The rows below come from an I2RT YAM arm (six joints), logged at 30 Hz.
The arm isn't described. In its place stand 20 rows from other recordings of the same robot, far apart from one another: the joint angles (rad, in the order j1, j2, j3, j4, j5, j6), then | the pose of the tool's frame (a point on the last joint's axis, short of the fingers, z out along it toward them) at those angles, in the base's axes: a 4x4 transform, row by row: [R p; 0 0 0 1], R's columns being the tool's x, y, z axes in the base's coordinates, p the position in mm.
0.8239, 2.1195, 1.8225, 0.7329, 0.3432, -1.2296 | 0.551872, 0.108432, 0.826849, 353.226; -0.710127, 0.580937, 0.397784, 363.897; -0.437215, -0.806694, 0.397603, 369.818; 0, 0, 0, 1
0.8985, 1.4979, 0.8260, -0.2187, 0.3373, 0.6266 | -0.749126, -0.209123, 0.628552, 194.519; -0.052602, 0.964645, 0.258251, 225.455; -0.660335, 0.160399, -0.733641, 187.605; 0, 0, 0, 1
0.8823, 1.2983, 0.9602, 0.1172, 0.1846, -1.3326 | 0.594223, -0.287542, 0.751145, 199.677; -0.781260, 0.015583, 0.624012, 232.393; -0.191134, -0.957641, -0.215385, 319.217; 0, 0, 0, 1
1.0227, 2.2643, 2.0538, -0.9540, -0.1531, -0.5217 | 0.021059, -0.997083, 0.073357, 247.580; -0.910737, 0.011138, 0.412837, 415.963; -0.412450, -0.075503, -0.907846, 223.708; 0, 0, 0, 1
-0.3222, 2.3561, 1.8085, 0.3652, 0.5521, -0.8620 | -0.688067, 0.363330, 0.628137, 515.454; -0.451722, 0.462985, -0.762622, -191.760; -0.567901, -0.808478, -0.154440, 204.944; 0, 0, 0, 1
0.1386, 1.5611, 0.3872, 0.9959, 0.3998, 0.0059 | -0.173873, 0.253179, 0.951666, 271.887; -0.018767, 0.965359, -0.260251, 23.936; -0.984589, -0.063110, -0.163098, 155.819; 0, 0, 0, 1
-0.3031, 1.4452, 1.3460, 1.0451, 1.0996, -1.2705 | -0.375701, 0.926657, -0.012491, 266.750; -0.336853, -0.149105, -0.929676, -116.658; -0.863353, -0.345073, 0.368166, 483.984; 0, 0, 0, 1
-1.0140, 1.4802, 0.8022, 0.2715, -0.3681, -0.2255 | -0.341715, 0.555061, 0.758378, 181.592; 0.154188, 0.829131, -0.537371, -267.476; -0.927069, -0.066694, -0.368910, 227.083; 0, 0, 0, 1
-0.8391, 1.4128, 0.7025, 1.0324, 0.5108, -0.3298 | -0.110440, 0.975722, 0.189130, 189.487; -0.299856, 0.148716, -0.942322, -237.064; -0.947570, -0.160781, 0.276152, 293.204; 0, 0, 0, 1
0.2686, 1.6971, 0.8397, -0.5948, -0.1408, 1.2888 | -0.534165, 0.841984, 0.075705, 260.805; 0.839335, 0.517524, 0.166392, 76.969; 0.100921, 0.152422, -0.983149, 120.928; 0, 0, 0, 1
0.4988, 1.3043, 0.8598, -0.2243, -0.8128, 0.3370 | -0.788053, -0.602523, 0.126245, 228.885; -0.170432, 0.410596, 0.895748, 154.125; -0.591545, 0.684380, -0.426261, 255.942; 0, 0, 0, 1
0.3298, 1.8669, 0.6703, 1.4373, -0.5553, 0.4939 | -0.161516, -0.775738, 0.610035, 319.080; 0.370491, 0.525273, 0.766045, 129.059; -0.914685, 0.349741, 0.202564, 184.749; 0, 0, 0, 1
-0.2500, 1.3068, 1.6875, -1.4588, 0.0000, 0.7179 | -0.480232, 0.747890, 0.458299, 201.647; 0.801533, 0.586387, -0.117023, -51.489; -0.356261, 0.311144, -0.881061, 418.530; 0, 0, 0, 1
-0.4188, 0.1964, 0.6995, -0.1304, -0.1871, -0.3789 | 0.219811, 0.347235, 0.911653, 46.804; -0.495669, 0.844646, -0.202201, -13.586; -0.840235, -0.407432, 0.357776, 375.391; 0, 0, 0, 1
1.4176, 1.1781, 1.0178, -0.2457, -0.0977, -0.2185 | 0.157336, -0.986603, 0.043122, 37.913; -0.394754, -0.022807, 0.918504, 268.298; -0.905215, -0.161536, -0.393054, 334.313; 0, 0, 0, 1
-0.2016, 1.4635, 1.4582, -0.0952, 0.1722, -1.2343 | -0.376334, 0.027502, 0.926076, 337.344; -0.872267, 0.326402, -0.364160, -75.171; -0.312288, -0.944831, -0.098847, 423.740; 0, 0, 0, 1
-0.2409, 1.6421, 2.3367, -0.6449, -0.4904, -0.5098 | 0.162332, -0.191485, 0.967978, 289.425; -0.483170, 0.839910, 0.247179, -53.838; -0.860346, -0.507823, 0.043825, 584.984; 0, 0, 0, 1
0.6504, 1.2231, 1.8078, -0.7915, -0.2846, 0.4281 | -0.480710, -0.659819, 0.577544, 158.759; 0.134915, 0.595139, 0.792217, 133.350; -0.866439, 0.458746, -0.197070, 524.753; 0, 0, 0, 1
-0.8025, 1.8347, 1.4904, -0.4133, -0.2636, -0.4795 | -0.683277, 0.278955, 0.674772, 297.468; 0.066111, 0.943983, -0.323304, -294.472; -0.727160, -0.176297, -0.663443, 267.674; 0, 0, 0, 1
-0.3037, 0.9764, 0.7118, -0.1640, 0.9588, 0.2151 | -0.199137, 0.946523, 0.253849, 191.895; 0.190914, 0.291545, -0.937312, -90.675; -0.961195, -0.138190, -0.238762, 286.807; 0, 0, 0, 1
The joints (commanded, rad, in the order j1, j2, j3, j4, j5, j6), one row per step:
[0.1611, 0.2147, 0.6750, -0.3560, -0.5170, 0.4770]
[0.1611, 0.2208, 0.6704, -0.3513, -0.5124, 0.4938]
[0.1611, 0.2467, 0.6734, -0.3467, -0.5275, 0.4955]
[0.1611, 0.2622, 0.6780, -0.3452, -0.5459, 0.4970]
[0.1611, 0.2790, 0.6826, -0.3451, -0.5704, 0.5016]
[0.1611, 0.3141, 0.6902, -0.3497, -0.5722, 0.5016]
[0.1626, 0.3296, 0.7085, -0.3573, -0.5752, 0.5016]
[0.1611, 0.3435, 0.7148, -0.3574, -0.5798, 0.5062]
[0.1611, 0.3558, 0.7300, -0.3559, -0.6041, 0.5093]
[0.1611, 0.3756, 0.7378, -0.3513, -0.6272, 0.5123]
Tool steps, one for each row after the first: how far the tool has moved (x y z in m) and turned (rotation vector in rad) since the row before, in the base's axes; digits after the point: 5 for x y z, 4 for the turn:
[0.00221, 0.00022, -0.00112, 0.0125, 0.0165, -0.0031]
[0.00497, 0.00128, 0.00022, -0.0029, 0.0189, 0.0152]
[0.00234, 0.00095, 0.00079, -0.0017, 0.0100, 0.0184]
[0.00251, 0.00116, 0.00054, 0.0000, 0.0147, 0.0247]
[0.00680, 0.00116, -0.00008, -0.0052, 0.0317, 0.0018]
[0.00077, 0.00034, 0.00396, -0.0008, 0.0047, 0.0045]
[0.00224, 0.00038, 0.00110, 0.0021, 0.0107, 0.0032]
[0.00008, 0.00074, 0.00410, 0.0026, -0.0023, 0.0243]
[0.00299, 0.00117, 0.00163, 0.0006, 0.0094, 0.0231]

